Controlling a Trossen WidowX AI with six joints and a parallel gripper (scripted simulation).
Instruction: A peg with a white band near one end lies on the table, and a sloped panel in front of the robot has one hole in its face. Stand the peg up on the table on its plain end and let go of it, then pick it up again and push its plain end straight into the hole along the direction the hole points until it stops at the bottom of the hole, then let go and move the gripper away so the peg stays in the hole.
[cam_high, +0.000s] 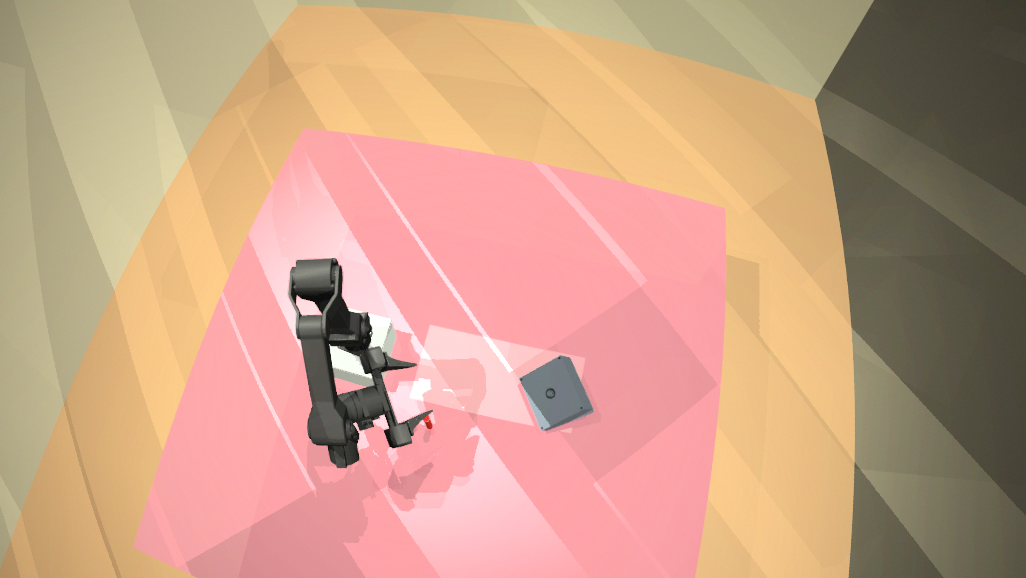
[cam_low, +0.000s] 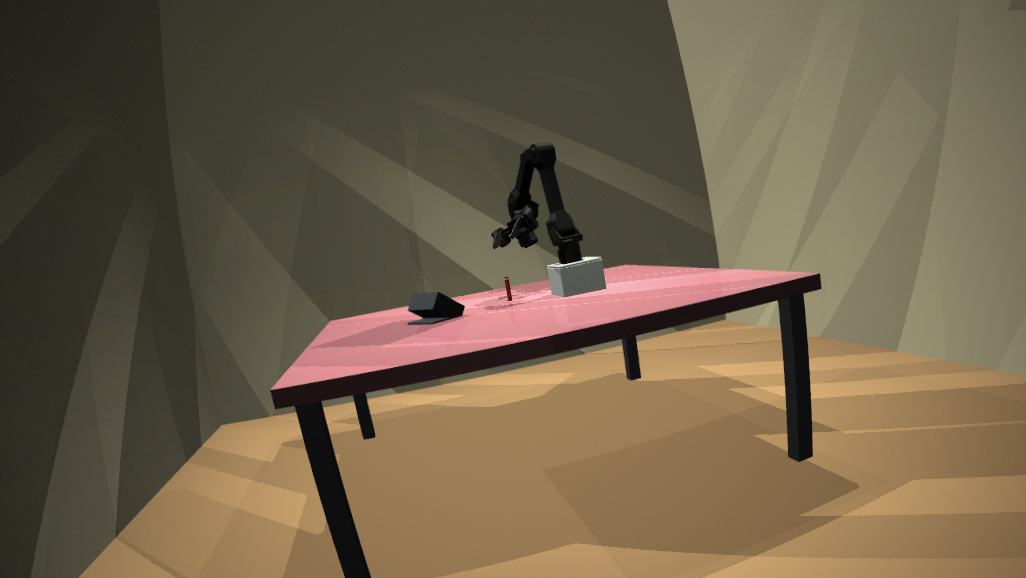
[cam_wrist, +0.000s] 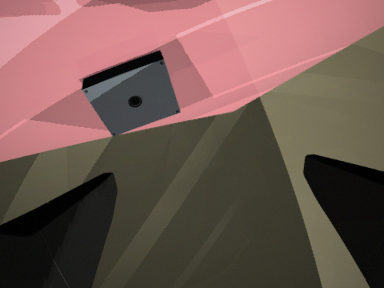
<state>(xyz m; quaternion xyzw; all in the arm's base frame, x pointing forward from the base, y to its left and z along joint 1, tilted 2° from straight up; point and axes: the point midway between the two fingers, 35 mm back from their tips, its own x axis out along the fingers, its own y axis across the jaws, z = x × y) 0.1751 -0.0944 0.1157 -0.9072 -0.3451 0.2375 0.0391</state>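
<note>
Right now the red peg is 140 mm below my gripper tip and 30 mm to the right of it. Round my gripper tip: grey sloped panel (240 mm ahead, 160 mm below, 120 mm to the left).
</note>
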